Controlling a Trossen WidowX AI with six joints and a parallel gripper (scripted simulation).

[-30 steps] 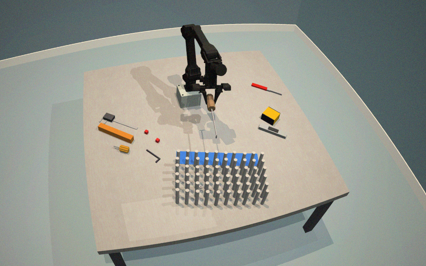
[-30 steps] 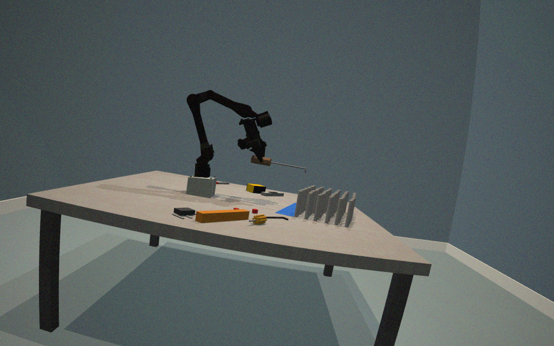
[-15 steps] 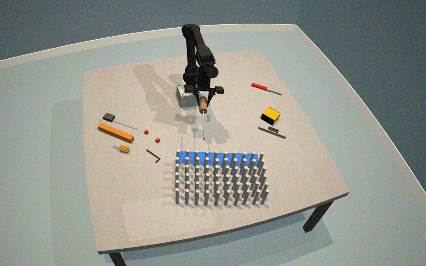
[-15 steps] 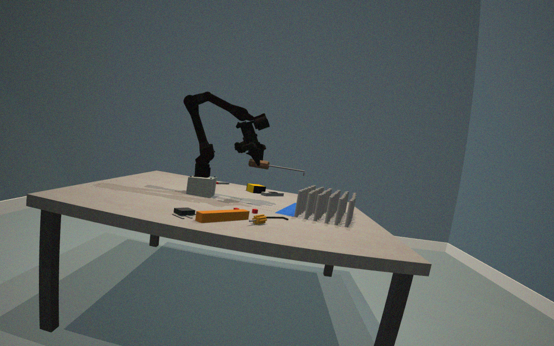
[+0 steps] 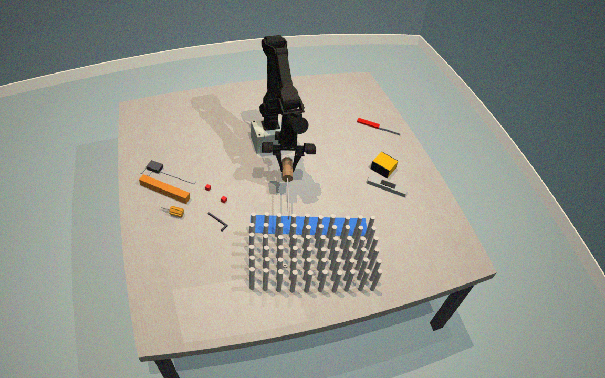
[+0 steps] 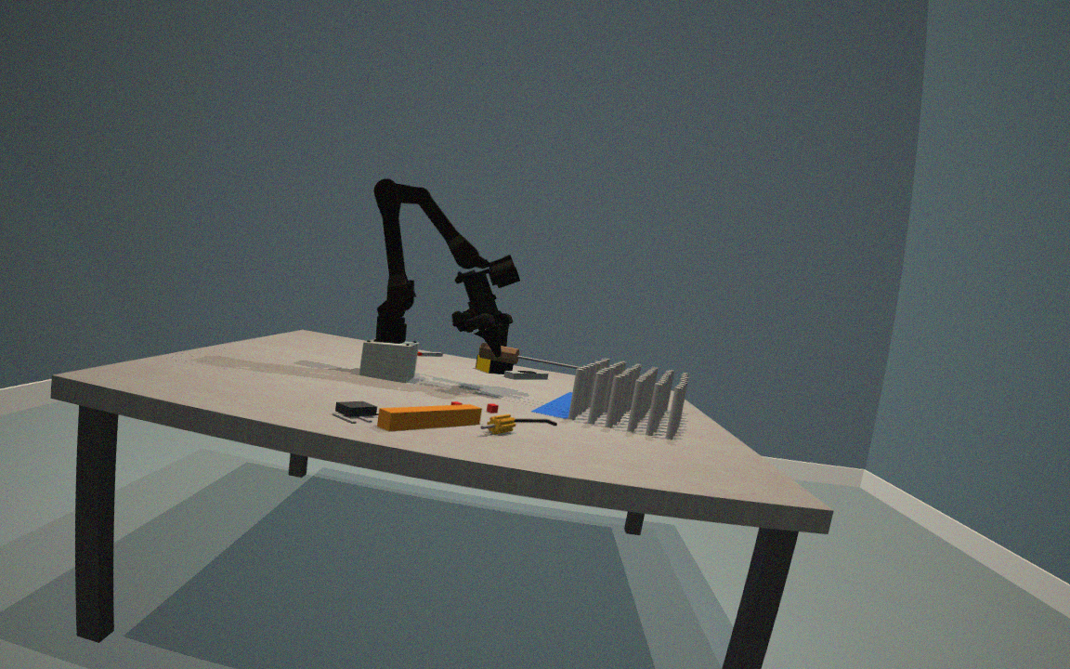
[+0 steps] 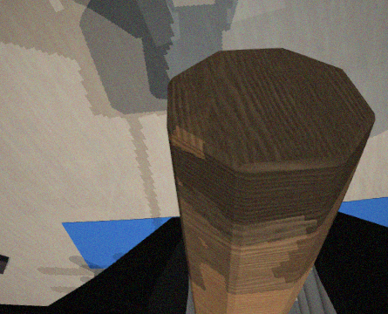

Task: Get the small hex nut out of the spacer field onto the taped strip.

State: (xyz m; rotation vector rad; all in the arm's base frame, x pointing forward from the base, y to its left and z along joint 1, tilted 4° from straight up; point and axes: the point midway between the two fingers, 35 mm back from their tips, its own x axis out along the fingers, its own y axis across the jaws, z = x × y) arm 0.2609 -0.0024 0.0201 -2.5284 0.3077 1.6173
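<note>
Now: the blue taped strip 18 cm ahead of my gripper tip, 9 cm below it and 4 cm to the left of it. Also, from my gripper tip: hex nut (33 cm ahead, 9 cm to the right, 9 cm below); then black hex key (26 cm to the right, 11 cm ahead, 9 cm below); then grey bar (39 cm to the left, 8 cm below, 6 cm ahead).
</note>
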